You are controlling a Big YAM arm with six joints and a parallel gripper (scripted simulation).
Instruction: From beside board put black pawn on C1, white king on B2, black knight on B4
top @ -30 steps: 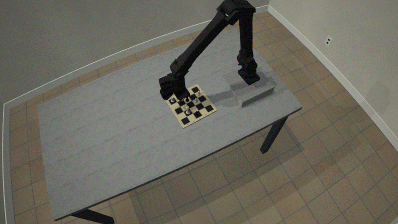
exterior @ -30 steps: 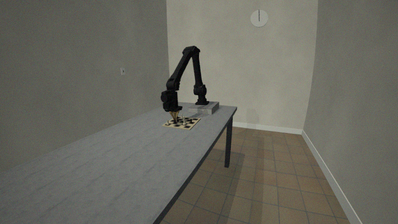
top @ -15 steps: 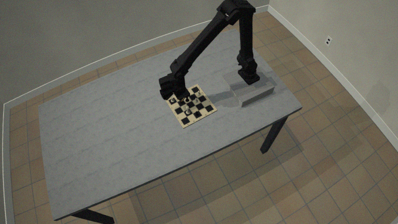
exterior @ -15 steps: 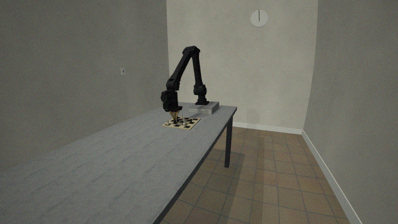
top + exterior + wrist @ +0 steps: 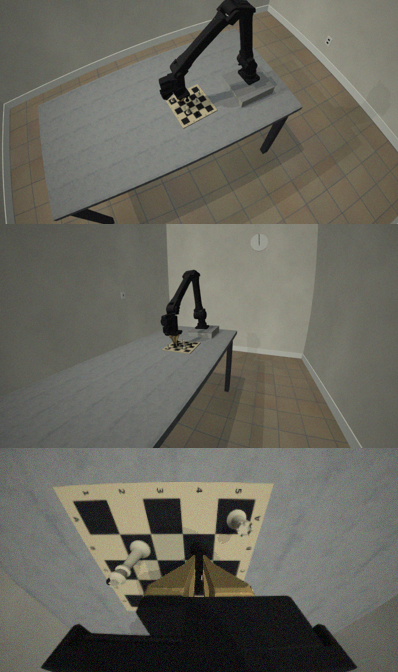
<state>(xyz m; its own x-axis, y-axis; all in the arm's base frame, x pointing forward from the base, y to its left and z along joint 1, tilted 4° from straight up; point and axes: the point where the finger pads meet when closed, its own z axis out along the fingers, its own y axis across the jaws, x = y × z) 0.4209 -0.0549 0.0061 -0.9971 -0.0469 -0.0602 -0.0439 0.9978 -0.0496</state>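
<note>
My hand is 3 cm past the black chess piece and 1 cm above it. Also, from my hand: chessboard (4 cm behind, 4 cm to the left, 3 cm below); then white king (7 cm to the left); then black pawn (4 cm behind, 11 cm to the left, 2 cm below).
</note>
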